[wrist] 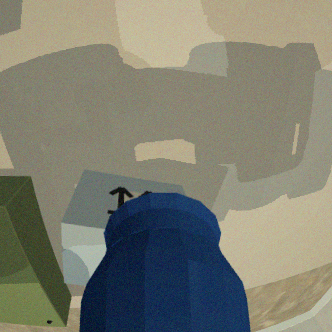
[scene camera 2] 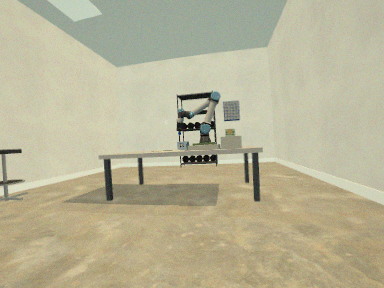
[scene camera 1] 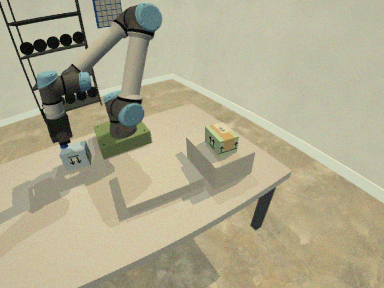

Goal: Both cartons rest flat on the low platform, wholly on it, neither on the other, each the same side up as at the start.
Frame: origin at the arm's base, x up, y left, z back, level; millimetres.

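Seen in the pictures: hand at its tool point: [wrist: 162,243] [scene camera 2: 179,134] [scene camera 1: 64,146]; arm's base at its link origin: [scene camera 2: 205,142] [scene camera 1: 123,131].
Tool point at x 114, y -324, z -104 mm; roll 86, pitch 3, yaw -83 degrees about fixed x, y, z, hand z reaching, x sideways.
Observation:
Pixels of each thing's middle, then the offset from my tool point to it.
- green carton at the middle of its body: [scene camera 1: 220,138] [scene camera 2: 230,132] dx -29, dy +539, dz -408 mm
- low grey platform at the middle of its body: [scene camera 1: 218,154] [scene camera 2: 231,142] dx -126, dy +549, dz -392 mm
- pale blue carton at the middle of its body: [wrist: 128,229] [scene camera 1: 76,155] [scene camera 2: 183,145] dx -136, dy +36, dz +115 mm
A green carton [scene camera 1: 222,139] [scene camera 2: 230,132] with a brown tape band and arrows pointing up rests flat on the low grey platform [scene camera 1: 231,168] [scene camera 2: 231,142] at the table's right end. A pale blue carton [scene camera 1: 75,156] [scene camera 2: 183,145] [wrist: 89,204], its side arrows pointing down, stands on the table left of the robot's base. My suction cup [scene camera 1: 64,146] [scene camera 2: 179,133] [wrist: 161,211] hangs a little above this carton, over its near-left edge. It holds nothing. In the wrist view the cup hides part of the carton's top.
The arm's green base block [scene camera 1: 123,138] [wrist: 26,250] stands right beside the pale blue carton. The table [scene camera 1: 162,228] [scene camera 2: 162,154] stretches between the carton and the platform. A dark shelf rack [scene camera 1: 82,26] [scene camera 2: 177,114] and a blue grid panel [scene camera 1: 106,11] [scene camera 2: 231,110] stand behind.

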